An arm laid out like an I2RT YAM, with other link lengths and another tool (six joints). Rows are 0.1 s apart.
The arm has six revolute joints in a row. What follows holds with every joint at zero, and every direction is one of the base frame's. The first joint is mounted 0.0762 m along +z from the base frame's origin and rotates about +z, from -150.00 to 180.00 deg. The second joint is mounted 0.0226 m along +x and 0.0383 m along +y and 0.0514 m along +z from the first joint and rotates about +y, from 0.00 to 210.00 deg. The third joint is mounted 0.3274 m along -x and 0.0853 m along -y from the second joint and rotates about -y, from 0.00 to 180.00 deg. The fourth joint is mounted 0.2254 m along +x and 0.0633 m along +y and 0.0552 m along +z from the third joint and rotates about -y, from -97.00 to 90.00 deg. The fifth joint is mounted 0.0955 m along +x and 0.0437 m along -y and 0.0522 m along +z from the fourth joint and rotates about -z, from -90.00 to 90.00 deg. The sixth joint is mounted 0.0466 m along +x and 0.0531 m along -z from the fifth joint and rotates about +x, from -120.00 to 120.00 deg. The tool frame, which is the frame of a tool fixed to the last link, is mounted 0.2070 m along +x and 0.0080 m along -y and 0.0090 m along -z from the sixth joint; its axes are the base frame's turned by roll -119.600, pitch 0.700 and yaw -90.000 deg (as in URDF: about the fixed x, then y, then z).
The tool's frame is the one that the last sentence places.
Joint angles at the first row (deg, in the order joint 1, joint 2, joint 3, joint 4, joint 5, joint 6):
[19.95, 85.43, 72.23, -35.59, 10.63, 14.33]
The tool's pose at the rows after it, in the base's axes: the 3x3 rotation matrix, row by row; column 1 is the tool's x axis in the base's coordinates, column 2 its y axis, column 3 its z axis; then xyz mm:
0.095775 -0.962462 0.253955; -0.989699 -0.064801 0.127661; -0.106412 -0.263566 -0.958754; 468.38 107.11 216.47
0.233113 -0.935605 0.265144; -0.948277 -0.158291 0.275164; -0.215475 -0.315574 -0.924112; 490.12 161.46 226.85
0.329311 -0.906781 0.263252; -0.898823 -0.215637 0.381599; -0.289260 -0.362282 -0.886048; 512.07 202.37 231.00
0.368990 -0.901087 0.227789; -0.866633 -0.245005 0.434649; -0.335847 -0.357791 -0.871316; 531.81 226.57 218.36
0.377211 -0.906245 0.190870; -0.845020 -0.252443 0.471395; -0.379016 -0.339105 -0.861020; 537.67 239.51 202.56
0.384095 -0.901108 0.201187; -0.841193 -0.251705 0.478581; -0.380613 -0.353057 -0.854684; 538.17 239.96 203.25
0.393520 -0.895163 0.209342; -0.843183 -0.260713 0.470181; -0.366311 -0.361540 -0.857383; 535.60 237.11 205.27
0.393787 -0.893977 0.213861; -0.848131 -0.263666 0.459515; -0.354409 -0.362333 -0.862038; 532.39 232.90 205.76
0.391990 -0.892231 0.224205; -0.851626 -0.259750 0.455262; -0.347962 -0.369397 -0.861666; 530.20 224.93 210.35
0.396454 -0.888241 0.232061; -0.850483 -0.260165 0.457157; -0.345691 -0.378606 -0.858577; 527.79 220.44 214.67
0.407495 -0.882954 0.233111; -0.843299 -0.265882 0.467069; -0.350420 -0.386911 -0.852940; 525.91 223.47 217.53
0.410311 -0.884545 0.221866; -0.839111 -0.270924 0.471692; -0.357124 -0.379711 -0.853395; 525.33 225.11 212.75
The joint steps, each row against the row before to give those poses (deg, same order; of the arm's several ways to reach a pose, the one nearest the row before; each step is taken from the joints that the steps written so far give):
[0.00, 2.01, 5.28, 0.52, -4.71, -0.53]
[0.35, 3.08, 0.97, 6.66, -9.21, -0.87]
[0.09, 4.04, 0.88, 6.69, -6.79, -0.10]
[-0.26, 5.27, 2.45, 2.91, -4.23, 0.35]
[-0.18, 2.82, -0.07, 2.28, -2.73, 1.23]
[-0.09, -0.34, -1.32, 1.85, -0.27, 0.01]
[-0.08, -0.79, -0.70, 0.09, 0.17, -0.97]
[-0.09, -0.79, -0.62, -0.35, 0.44, -0.62]
[-0.70, -1.15, -0.61, -0.26, -0.09, -0.53]
[-0.53, -0.97, -0.71, 0.17, -0.44, -0.43]
[0.08, -0.35, -0.44, 0.61, -0.61, 0.00]
[-0.08, 0.44, -0.26, 0.27, -0.62, -0.01]

